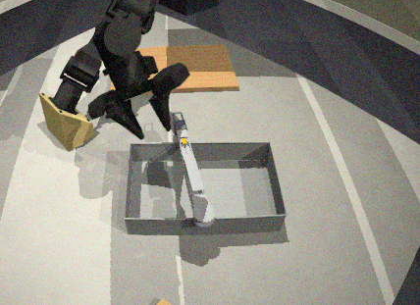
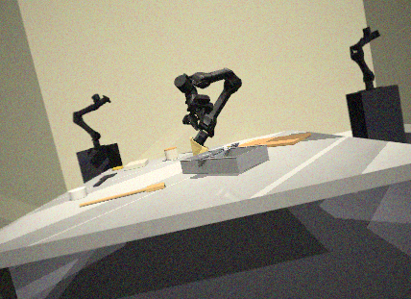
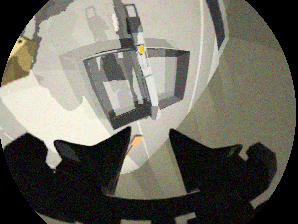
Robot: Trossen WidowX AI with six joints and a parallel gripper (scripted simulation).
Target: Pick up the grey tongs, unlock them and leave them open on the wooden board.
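Right now the yellow lock is 110 mm below my gripper tip, 100 mm to the left of it and 40 mm behind it. Also, from my gripper tip: wooden board (350 mm behind, 330 mm to the left, 170 mm below); then cup (560 mm behind, 260 mm to the right, 140 mm below); then grey roasting tin (150 mm below, 70 mm to the left, 50 mm ahead).
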